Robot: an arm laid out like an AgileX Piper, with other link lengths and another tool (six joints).
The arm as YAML. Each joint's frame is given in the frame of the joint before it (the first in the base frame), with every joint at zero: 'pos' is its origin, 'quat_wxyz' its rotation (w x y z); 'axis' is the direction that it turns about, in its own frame. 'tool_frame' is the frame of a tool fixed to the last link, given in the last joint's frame.
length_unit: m
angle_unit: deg
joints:
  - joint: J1
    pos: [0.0, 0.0, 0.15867]
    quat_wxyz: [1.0, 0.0, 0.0, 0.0]
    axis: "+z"
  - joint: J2
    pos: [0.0, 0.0, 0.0]
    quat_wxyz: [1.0, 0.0, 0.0, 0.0]
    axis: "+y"
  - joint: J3
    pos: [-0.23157, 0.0, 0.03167]
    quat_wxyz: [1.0, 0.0, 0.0, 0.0]
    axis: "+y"
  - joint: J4
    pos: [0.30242, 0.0, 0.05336]
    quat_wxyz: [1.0, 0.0, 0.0, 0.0]
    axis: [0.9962, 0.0, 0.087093]
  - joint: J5
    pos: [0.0, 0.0, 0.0]
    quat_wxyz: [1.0, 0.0, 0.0, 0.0]
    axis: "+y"
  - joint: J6
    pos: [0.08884, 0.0, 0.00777]
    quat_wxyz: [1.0, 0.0, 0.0, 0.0]
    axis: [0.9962, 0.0, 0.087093]
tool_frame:
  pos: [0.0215, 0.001, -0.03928]
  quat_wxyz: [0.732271, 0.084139, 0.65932, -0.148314]
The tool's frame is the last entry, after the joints.
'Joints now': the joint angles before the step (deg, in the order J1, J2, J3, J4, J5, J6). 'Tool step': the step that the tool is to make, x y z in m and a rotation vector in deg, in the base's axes. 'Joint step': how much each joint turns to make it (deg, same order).
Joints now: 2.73, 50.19, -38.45, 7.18, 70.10, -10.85
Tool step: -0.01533, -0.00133, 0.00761, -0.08, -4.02, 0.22
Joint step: -0.01, -6.95, 2.31, -0.24, 0.65, -0.13
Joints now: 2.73, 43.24, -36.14, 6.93, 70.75, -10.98
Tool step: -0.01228, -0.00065, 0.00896, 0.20, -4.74, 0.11
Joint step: 0.00, -6.37, 1.39, 0.00, 0.25, -0.09
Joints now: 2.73, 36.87, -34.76, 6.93, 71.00, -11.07
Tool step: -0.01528, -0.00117, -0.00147, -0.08, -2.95, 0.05
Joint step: 0.00, -6.69, 3.14, -0.22, 0.61, 0.00
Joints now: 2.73, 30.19, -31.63, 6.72, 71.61, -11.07
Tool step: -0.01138, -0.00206, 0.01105, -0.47, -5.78, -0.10
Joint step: -0.01, -6.39, 0.39, -0.75, 0.25, 0.00
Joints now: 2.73, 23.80, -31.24, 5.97, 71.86, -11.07
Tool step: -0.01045, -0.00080, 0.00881, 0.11, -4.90, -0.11
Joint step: -0.01, -5.38, 0.23, -0.17, 0.25, 0.09
